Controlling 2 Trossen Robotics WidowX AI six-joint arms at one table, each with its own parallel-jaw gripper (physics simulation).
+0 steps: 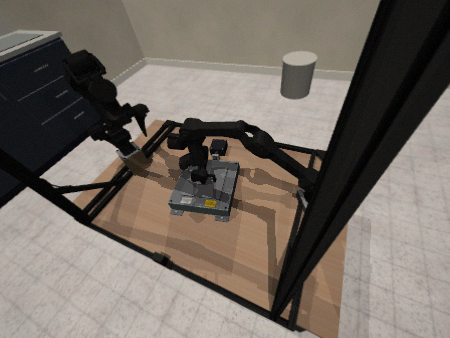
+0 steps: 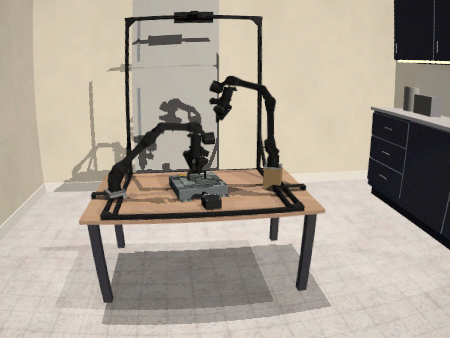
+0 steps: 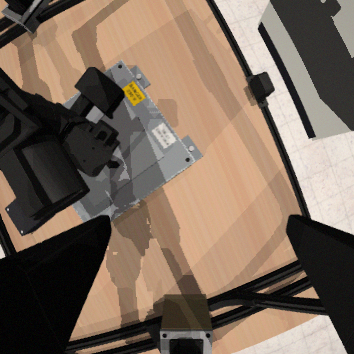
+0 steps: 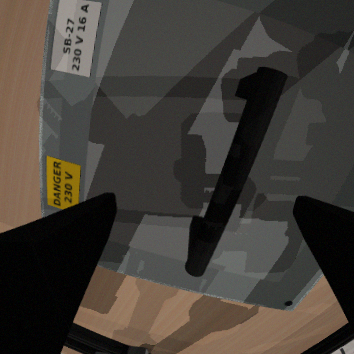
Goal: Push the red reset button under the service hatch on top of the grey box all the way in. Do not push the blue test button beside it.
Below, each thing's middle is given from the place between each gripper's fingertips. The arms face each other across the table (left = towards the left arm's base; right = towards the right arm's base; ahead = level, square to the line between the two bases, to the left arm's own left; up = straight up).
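Scene:
With the service hatch [image 3: 136, 151] as the reference, my right hand is 20 mm above it, 10 mm short of it and 10 mm to the right of it. The grey box [image 1: 221, 208] is 70 mm below my right hand and 60 mm ahead of it.
From my left hand, the hatch is 28 cm below, 11 cm ahead and 15 cm to the right. The box, for its part, is 34 cm below my left hand, 16 cm to the right of it and 17 cm ahead of it.

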